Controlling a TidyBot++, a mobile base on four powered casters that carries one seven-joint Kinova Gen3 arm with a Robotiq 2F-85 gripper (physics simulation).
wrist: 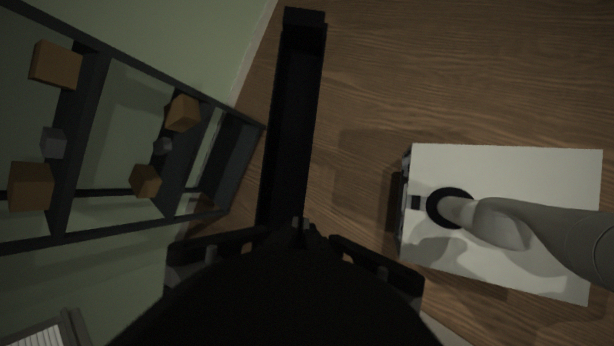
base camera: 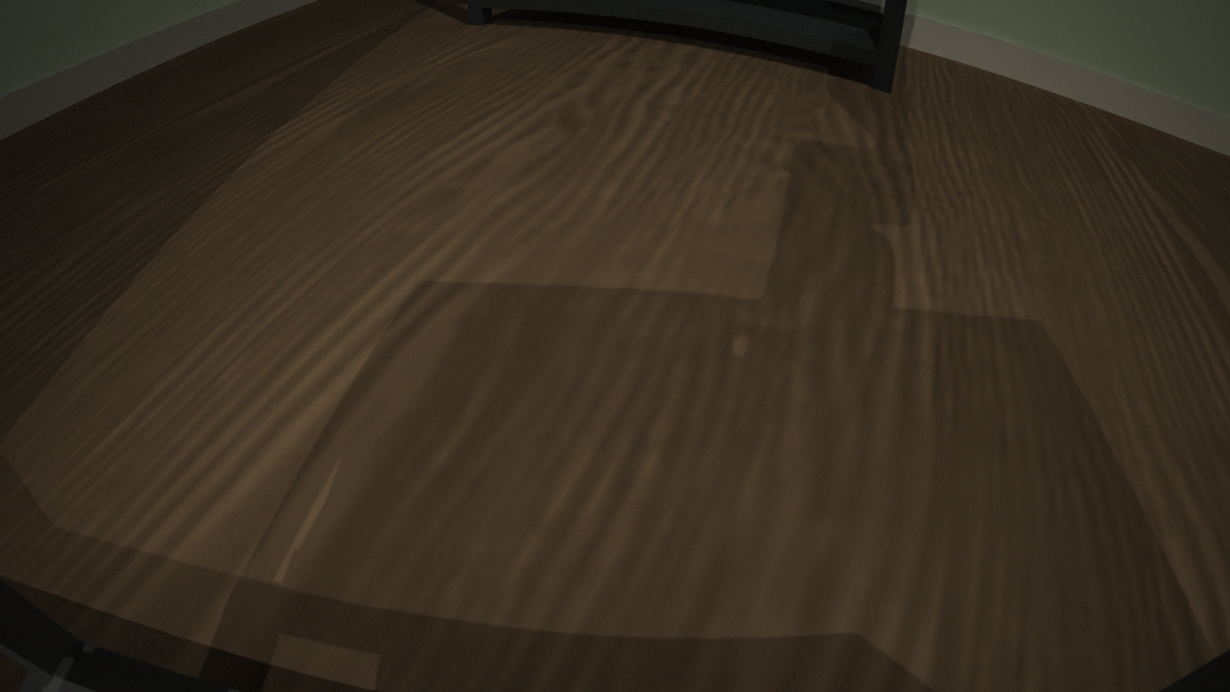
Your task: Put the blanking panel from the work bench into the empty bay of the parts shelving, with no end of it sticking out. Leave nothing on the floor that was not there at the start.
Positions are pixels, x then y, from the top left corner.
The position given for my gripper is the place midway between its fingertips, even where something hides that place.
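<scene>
My gripper is out of frame in the base camera view, and a blanking panel is likewise out of frame in the base camera view. I see my gripper in the wrist view (299, 226) and the panel in the wrist view (283, 183).
</scene>
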